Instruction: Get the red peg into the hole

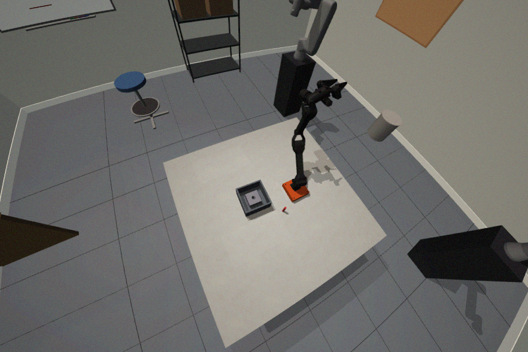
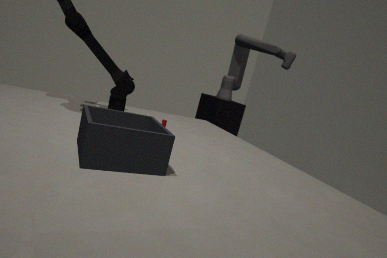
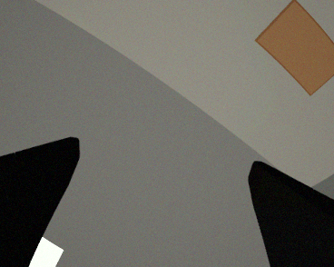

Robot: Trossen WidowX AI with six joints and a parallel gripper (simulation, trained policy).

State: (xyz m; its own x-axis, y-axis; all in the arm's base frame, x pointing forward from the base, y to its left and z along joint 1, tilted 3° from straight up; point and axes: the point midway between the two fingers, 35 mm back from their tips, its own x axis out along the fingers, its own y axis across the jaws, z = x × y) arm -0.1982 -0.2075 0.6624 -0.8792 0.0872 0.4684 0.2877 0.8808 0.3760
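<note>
My gripper tip is now 440 mm short of the red peg, 320 mm to the right of it and 660 mm above it. From my gripper tip the other things lie so: dark box 590 mm ahead, 150 mm to the left, 680 mm below; then light grey plate 590 mm ahead, 150 mm to the left, 660 mm below.
</note>
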